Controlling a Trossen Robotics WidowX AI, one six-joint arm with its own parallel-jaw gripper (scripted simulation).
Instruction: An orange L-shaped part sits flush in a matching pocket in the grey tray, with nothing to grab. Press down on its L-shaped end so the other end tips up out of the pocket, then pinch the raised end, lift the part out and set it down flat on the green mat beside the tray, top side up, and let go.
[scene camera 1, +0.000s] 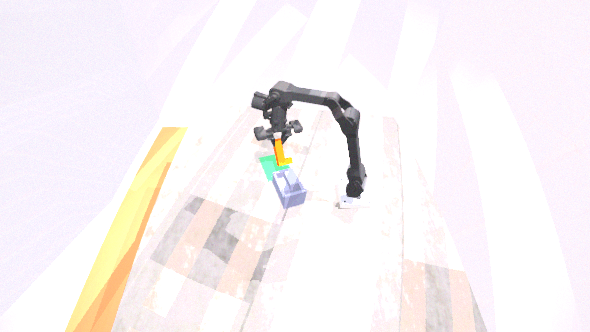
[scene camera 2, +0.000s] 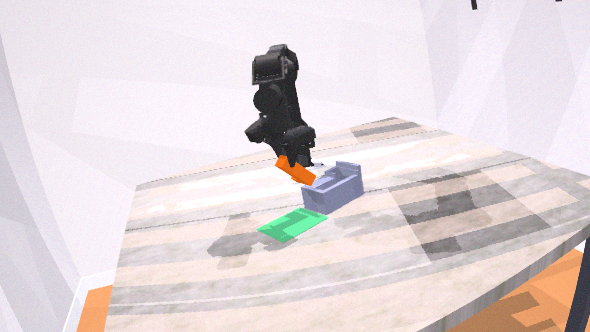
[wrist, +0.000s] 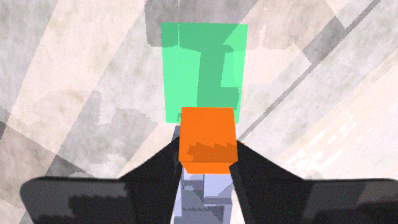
Path:
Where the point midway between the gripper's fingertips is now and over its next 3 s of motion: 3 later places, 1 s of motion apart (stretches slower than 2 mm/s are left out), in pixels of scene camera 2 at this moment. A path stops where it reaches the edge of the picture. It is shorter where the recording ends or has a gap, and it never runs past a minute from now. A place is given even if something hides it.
My gripper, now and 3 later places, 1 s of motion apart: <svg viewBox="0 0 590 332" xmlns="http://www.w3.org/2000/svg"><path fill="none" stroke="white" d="M288 166L276 179L279 196L280 195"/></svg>

